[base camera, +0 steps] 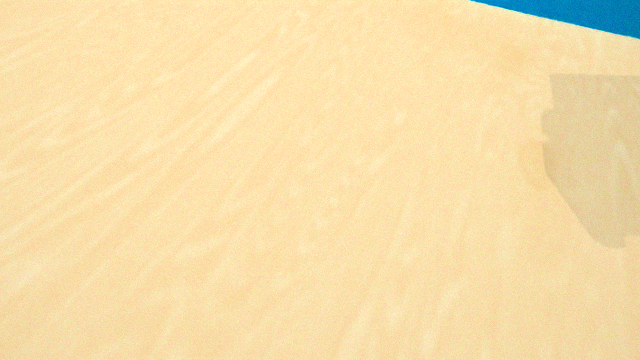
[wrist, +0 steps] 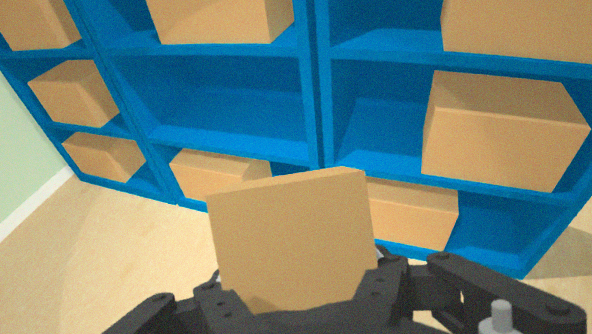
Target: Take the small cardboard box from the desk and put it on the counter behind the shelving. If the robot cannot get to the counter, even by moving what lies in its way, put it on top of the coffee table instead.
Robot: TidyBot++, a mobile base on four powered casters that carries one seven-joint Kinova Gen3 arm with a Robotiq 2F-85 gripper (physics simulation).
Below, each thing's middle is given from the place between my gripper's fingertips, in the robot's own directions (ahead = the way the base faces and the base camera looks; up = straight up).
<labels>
The small cardboard box [wrist: 292, 242] lies 20 mm behind my hand and 20 mm above it.
</labels>
